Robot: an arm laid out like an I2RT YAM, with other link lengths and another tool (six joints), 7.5 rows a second.
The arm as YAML. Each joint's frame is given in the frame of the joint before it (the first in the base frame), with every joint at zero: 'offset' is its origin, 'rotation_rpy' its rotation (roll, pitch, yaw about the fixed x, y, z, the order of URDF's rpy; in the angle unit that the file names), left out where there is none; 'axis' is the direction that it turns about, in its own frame. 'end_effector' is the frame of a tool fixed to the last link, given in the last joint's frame.
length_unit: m
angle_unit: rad
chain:
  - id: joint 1
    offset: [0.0, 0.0, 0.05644]
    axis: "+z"
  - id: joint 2
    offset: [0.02, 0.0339, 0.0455]
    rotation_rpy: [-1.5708, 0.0, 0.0]
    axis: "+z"
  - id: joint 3
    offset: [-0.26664, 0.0, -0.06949]
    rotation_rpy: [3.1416, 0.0, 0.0]
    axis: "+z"
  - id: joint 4
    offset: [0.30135, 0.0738, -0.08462]
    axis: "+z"
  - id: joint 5
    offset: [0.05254, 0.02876, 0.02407]
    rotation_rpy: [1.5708, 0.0, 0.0]
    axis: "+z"
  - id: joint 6
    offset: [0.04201, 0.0, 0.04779]
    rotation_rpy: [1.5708, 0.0, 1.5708]
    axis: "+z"
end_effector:
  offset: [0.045, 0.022, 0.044]
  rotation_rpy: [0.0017, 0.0, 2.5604]
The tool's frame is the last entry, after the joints.
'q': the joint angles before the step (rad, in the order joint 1, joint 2, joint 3, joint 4, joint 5, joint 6). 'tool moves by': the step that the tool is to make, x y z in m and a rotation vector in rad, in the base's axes. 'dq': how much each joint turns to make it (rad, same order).
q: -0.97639, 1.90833, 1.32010, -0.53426, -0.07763, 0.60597
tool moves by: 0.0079, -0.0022, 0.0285, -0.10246, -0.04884, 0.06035
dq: 0.01671, -0.07127, 0.00016, 0.03691, -0.00538, -0.04698
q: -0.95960, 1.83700, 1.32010, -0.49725, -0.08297, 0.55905
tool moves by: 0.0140, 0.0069, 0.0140, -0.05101, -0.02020, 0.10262
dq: 0.03844, -0.03394, -0.00002, 0.01337, -0.02370, -0.06149
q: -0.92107, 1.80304, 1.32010, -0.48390, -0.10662, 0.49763
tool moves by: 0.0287, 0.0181, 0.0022, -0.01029, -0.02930, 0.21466
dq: 0.07059, -0.00502, 0.00006, 0.00445, -0.09574, -0.11022
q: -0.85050, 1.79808, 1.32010, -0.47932, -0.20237, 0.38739
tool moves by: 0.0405, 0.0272, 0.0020, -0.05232, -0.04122, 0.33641
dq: 0.10022, -0.00001, -0.00010, 0.01226, -0.13205, -0.20341
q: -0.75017, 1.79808, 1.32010, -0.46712, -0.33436, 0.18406
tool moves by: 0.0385, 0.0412, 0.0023, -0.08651, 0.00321, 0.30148
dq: 0.13195, -0.00009, -0.00004, -0.01418, -0.04237, -0.19001
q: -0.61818, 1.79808, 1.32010, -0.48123, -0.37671, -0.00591
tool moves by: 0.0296, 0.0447, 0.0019, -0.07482, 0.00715, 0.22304
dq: 0.12847, -0.00007, -0.00013, -0.01256, 0.00148, -0.12482
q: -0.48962, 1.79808, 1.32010, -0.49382, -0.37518, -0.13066
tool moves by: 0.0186, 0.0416, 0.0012, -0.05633, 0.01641, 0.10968
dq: 0.11662, 0.00013, 0.00002, -0.00108, 0.05182, -0.02870
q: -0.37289, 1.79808, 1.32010, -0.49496, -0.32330, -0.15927
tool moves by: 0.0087, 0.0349, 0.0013, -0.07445, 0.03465, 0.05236
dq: 0.10335, 0.00003, -0.00006, -0.01023, 0.09612, -0.00346
